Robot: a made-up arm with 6 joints.
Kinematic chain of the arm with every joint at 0, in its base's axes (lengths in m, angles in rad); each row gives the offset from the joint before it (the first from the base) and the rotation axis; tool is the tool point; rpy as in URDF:
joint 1: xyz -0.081 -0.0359 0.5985 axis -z
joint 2: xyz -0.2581 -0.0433 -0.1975 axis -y
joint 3: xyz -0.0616 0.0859 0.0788 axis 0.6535 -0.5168 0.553
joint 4: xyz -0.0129 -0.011 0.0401 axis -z
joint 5: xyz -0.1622 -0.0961 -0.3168 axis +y
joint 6: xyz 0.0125 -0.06 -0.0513 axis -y
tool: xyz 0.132 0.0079 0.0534 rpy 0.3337 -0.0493 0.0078
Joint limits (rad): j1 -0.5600..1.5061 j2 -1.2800..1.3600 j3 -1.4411..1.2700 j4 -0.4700..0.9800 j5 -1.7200..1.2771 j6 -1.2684..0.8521
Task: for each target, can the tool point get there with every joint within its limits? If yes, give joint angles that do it. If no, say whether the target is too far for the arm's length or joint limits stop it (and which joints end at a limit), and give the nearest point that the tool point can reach.
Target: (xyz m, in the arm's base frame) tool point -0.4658 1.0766 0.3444
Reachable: no: too far | nearest point -0.3669 0.7906 0.3630 | short by 0.303 m
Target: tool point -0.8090 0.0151 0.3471
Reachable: yes | joints 0.3626 -0.5046 -0.4742 -0.1819 0.7119 -1.0286
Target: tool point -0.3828 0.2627 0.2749
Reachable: yes | joints 1.0696 -0.0796 0.3518 -0.1770 -1.1023 0.4436
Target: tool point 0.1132 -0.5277 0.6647
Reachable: no: joint limits stop it (at a limit: joint 1, joint 2, joint 4, joint 6) | nearest point -0.2210 -0.3461 0.6856 | short by 0.381 m
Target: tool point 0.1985 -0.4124 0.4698
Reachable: no: joint limits stop it (at a limit: joint 1, joint 2, joint 6) | nearest point 0.1202 -0.1914 0.4342 | short by 0.237 m
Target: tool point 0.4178 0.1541 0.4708
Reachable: no: joint limits stop it (at a limit: joint 3, joint 4, joint 6) | nearest point 0.2210 0.0791 0.4664 | short by 0.211 m
